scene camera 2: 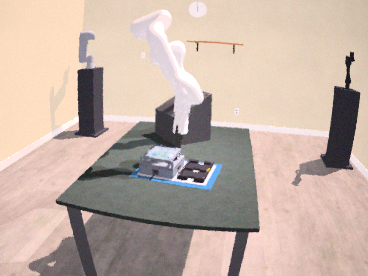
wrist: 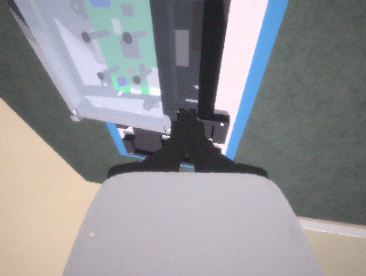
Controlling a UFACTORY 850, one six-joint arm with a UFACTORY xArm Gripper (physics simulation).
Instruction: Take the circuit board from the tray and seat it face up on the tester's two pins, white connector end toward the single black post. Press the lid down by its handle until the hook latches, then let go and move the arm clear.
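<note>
The grey tester (scene camera 2: 161, 164) stands on the mat in the scene view, its lid (scene camera 2: 164, 152) lying roughly flat on top. In the wrist view the clear lid (wrist: 75, 65) fills the upper left, with dark round pins. A green circuit board (wrist: 146, 55) shows through it; its facing and its seat on the pins cannot be made out. My gripper (scene camera 2: 178, 143) (wrist: 186, 120) is shut and empty, pointing down near the rear of the tester in the scene view. The black tray (scene camera 2: 194, 176) is beside the tester. The hook's state and the black post cannot be made out.
A blue-bordered mat (scene camera 2: 215, 179) (wrist: 256, 75) lies under the tester and tray on the dark green table (scene camera 2: 165, 204). The robot's dark pedestal (scene camera 2: 200, 120) stands behind the table. Two further dark pedestals (scene camera 2: 91, 100) (scene camera 2: 342, 127) stand off to the sides.
</note>
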